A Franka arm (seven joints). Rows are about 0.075 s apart.
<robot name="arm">
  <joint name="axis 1" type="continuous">
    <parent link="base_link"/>
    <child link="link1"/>
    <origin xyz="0 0 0.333" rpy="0 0 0"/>
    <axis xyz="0 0 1"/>
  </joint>
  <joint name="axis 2" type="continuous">
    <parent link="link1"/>
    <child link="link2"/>
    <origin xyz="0 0 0" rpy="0 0 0"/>
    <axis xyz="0 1 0"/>
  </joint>
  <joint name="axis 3" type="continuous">
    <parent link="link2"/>
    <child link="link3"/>
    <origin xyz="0 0 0.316" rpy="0 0 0"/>
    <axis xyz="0 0 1"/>
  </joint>
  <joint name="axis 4" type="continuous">
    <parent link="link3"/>
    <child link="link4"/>
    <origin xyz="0.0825 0 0" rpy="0 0 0"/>
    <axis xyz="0 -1 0"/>
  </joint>
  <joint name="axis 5" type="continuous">
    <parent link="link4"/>
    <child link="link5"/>
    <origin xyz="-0.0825 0 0.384" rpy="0 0 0"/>
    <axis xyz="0 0 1"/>
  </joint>
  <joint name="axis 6" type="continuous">
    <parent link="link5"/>
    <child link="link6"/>
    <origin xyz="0 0 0" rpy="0 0 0"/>
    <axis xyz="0 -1 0"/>
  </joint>
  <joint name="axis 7" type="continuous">
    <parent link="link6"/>
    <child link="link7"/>
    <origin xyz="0.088 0 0" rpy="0 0 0"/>
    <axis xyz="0 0 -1"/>
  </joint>
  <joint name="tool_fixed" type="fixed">
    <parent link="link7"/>
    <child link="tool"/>
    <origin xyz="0 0 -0.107" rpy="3.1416 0 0"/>
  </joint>
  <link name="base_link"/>
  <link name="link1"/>
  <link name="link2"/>
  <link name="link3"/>
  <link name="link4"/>
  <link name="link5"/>
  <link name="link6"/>
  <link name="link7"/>
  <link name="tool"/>
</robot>
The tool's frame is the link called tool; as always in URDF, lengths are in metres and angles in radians. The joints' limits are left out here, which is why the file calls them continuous.
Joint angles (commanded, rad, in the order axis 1, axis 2, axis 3, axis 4, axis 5, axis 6, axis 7), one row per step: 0.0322 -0.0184 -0.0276 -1.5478 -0.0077 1.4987 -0.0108; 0.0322 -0.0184 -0.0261 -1.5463 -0.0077 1.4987 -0.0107; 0.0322 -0.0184 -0.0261 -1.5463 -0.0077 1.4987 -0.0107; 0.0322 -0.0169 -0.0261 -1.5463 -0.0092 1.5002 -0.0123; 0.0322 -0.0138 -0.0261 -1.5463 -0.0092 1.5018 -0.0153; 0.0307 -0.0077 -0.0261 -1.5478 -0.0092 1.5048 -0.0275; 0.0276 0.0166 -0.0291 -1.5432 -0.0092 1.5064 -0.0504; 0.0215 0.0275 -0.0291 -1.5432 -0.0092 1.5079 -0.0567; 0.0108 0.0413 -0.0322 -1.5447 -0.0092 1.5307 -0.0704; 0.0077 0.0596 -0.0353 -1.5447 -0.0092 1.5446 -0.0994; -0.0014 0.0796 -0.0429 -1.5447 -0.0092 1.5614 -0.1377; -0.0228 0.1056 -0.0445 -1.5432 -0.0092 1.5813 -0.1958; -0.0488 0.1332 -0.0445 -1.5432 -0.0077 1.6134 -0.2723; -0.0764 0.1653 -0.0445 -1.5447 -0.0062 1.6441 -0.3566; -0.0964 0.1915 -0.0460 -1.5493 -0.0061 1.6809 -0.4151
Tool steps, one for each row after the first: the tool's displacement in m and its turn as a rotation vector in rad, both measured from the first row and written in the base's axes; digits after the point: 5 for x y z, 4 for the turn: 0.00001 0.00082 0.00070 0.0000 -0.0015 0.0014; 0.00001 0.00082 0.00070 0.0000 -0.0015 0.0014; 0.00064 0.00067 0.00001 -0.0015 -0.0015 0.0029; 0.00176 0.00070 -0.00153 -0.0015 0.0000 0.0060; 0.00392 -0.00005 -0.00530 -0.0013 0.0047 0.0167; 0.01136 -0.00319 -0.01636 -0.0009 0.0230 0.0335; 0.01463 -0.00650 -0.02228 -0.0006 0.0325 0.0337; 0.02089 -0.01414 -0.02884 -0.0006 0.0251 0.0338; 0.02734 -0.01758 -0.03805 0.0002 0.0298 0.0567; 0.03414 -0.02702 -0.04812 0.0012 0.0333 0.0785; 0.04226 -0.04050 -0.06089 0.0036 0.0384 0.1138; 0.05123 -0.05613 -0.07457 0.0074 0.0343 0.1645; 0.05997 -0.07323 -0.09206 0.0126 0.0375 0.2213; 0.06736 -0.08709 -0.10722 0.0130 0.0321 0.2588
